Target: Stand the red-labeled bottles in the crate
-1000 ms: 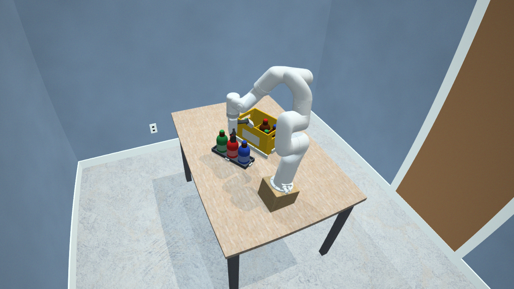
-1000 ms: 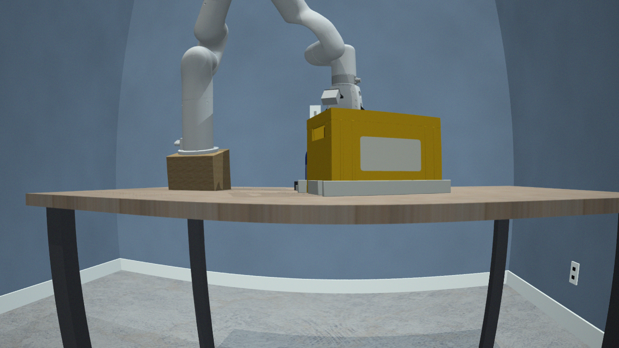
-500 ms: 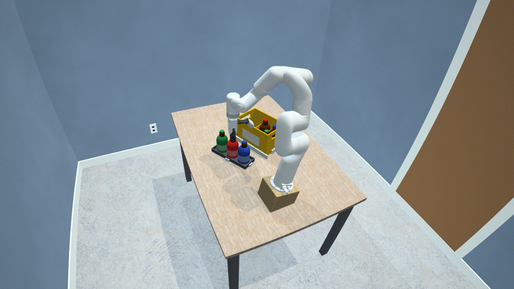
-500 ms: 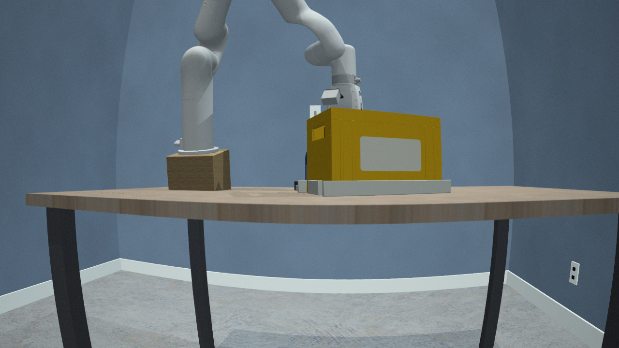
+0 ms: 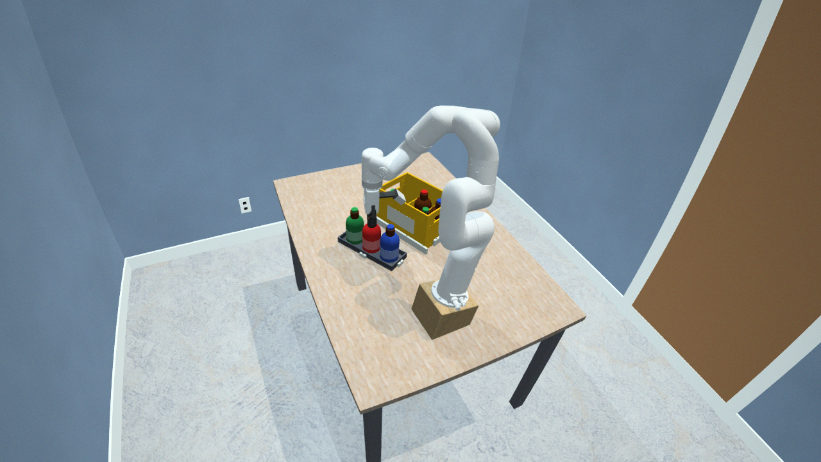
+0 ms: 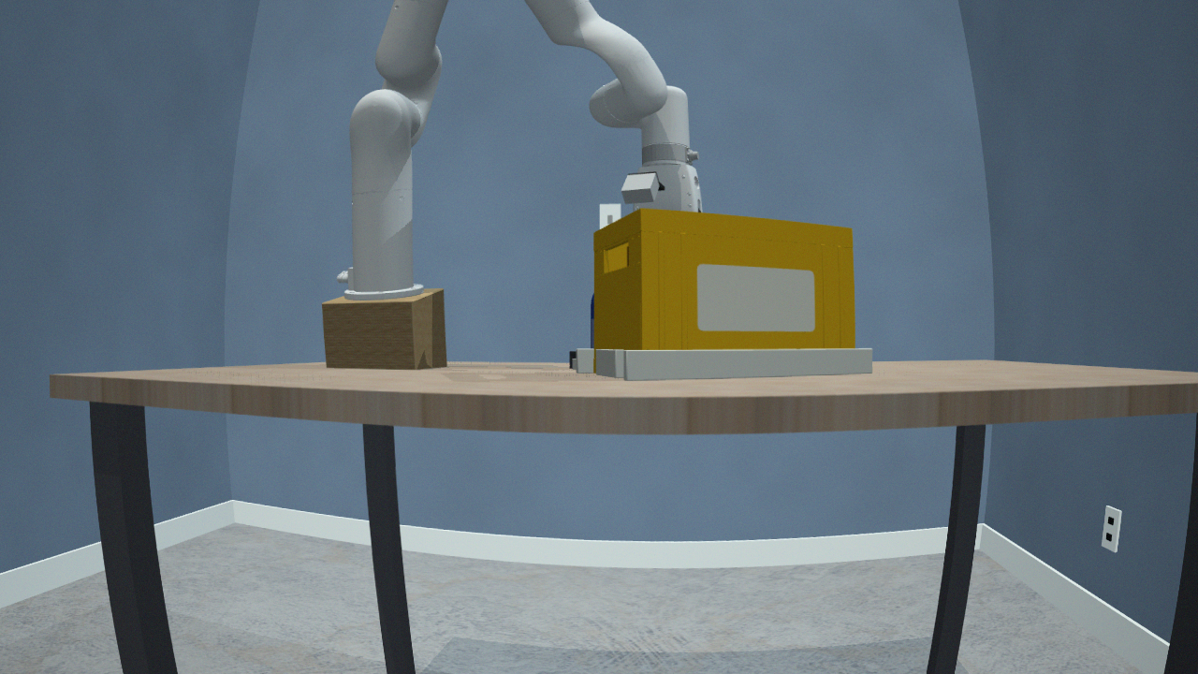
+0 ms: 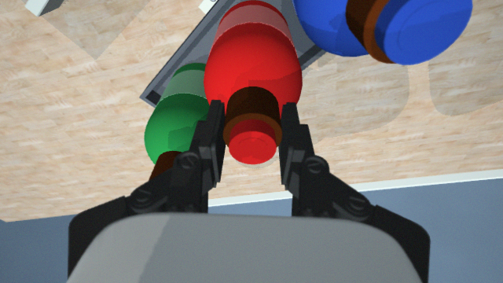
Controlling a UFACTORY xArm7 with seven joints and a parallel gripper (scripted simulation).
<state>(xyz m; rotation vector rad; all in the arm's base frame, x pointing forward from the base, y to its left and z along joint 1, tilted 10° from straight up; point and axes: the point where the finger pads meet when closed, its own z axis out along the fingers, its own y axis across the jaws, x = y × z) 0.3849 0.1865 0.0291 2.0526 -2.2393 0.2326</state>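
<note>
My gripper is now 7 cm above the red-labeled bottle. From my hand the other things lie so: blue bottle (6 cm behind, 6 cm to the right, 7 cm below); green-labeled bottle (7 cm ahead, 5 cm to the left, 7 cm below); dark tray (14 cm below).
</note>
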